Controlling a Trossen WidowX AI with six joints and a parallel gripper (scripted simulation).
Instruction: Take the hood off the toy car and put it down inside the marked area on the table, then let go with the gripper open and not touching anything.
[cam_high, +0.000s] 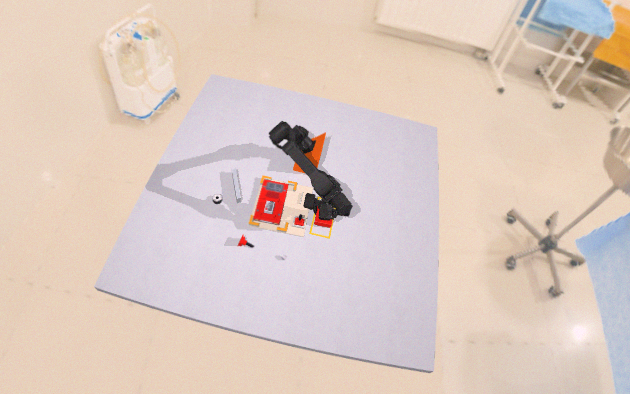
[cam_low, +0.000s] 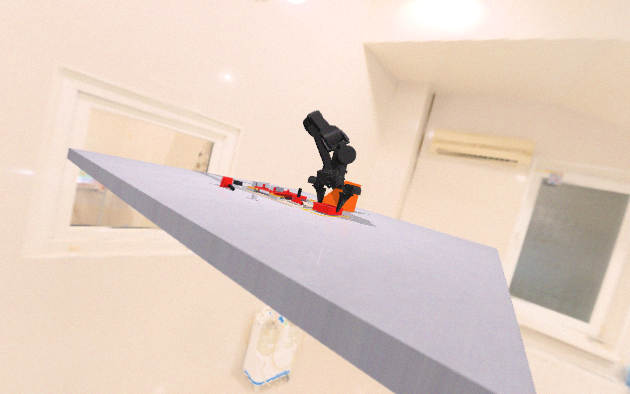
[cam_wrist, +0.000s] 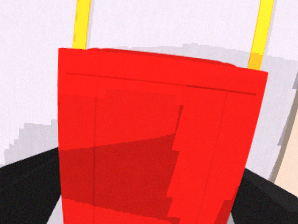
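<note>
My gripper tip is 10 mm below the red hood. The rest, counted from my gripper tip: wheel: 70 mm ahead, 450 mm to the right, 10 mm below.
</note>
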